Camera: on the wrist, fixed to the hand. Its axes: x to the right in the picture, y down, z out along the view.
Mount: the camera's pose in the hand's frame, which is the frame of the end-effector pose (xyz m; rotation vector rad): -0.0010 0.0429 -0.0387 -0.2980 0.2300 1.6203
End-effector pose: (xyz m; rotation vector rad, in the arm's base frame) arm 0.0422 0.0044 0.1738 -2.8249 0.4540 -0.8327
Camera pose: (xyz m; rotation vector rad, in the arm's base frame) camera 0.0097 -0.0383 0.1953 -1.4934 2.4265 -0.6037
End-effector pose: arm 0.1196 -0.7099 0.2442 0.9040 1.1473 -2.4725
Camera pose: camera 0.1573 -0.7084 0.2004 1.2547 0.3752 -0.8747
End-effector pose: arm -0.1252 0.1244 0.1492 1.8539 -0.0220 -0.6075
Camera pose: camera -0.0982 0.1428 0.1969 1.0720 -1.0854 0.6973
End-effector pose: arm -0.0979 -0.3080 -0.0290 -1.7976 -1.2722 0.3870
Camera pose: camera -0.0464 -0.3312 -0.0412 -2.6855 0.5778 0.8040
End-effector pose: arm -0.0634 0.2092 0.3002 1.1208 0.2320 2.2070
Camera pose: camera -0.1129 0.1801 0.2937 -0.5792 0.8486 -2.2199
